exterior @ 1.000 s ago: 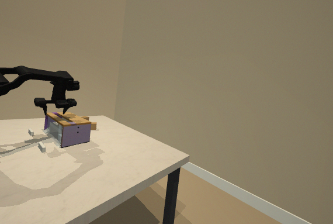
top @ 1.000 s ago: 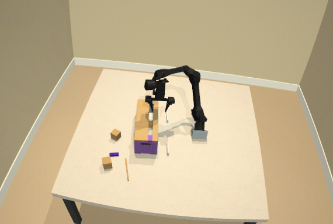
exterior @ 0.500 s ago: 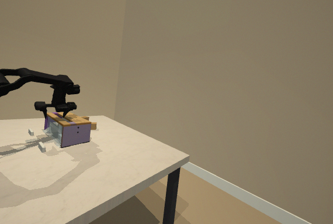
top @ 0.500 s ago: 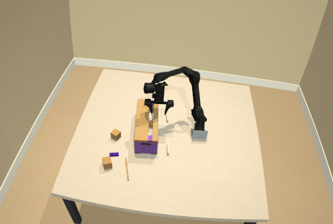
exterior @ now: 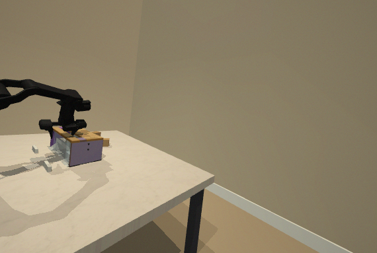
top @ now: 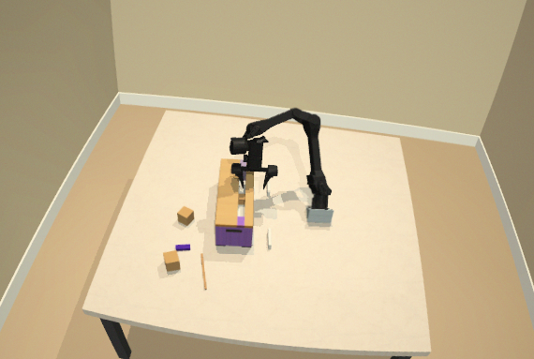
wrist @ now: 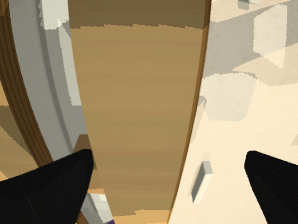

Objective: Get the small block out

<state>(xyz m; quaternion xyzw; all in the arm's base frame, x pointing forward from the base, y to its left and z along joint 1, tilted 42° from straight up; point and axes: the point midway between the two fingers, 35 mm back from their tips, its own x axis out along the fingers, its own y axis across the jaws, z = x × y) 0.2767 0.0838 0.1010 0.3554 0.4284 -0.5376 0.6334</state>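
My gripper tip is now 30 mm short of the box, 30 mm to the right of it and 50 mm above it. Also, from my gripper tip: thin stick: 130 mm ahead, 380 mm to the left, 110 mm below; then small tan block: 40 mm ahead, 40 mm to the left, 30 mm below.
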